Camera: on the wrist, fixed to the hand. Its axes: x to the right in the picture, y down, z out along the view.
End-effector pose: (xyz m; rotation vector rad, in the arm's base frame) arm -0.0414 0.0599 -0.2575 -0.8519 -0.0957 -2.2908
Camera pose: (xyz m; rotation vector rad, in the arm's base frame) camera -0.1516 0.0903 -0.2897 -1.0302 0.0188 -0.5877
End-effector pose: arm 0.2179 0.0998 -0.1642 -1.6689 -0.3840 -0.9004
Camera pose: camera 0.1479 0.0493 -0.0826 -1.4976 0.3369 0.7709
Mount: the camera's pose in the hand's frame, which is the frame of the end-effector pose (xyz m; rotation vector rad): 0.0241 -0.0870 -0.0772 0.1973 -0.6794 1.4709
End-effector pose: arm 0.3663 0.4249 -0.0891 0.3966 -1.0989 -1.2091
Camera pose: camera 0.3825 0.3497 -0.1796 -0.6897 -1.5895 0.1374
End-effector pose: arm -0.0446 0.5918 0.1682 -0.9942 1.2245 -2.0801
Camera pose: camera -0.1270 0.6523 0.2287 -0.3463 0.8498 -0.5950
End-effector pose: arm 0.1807 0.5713 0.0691 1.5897 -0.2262 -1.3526
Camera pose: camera 0.2154 0.6397 -0.0216 0.6042 -1.5976 -0.5673
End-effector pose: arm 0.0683 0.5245 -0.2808 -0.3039 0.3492 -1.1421
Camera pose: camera -0.0271 0.4643 -0.3180 -0.1628 -0.1794 0.3989
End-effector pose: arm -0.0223 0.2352 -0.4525 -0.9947 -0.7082 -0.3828
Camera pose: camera -0.0285 0.1251 -0.4083 -1.1981 -0.4175 1.3268
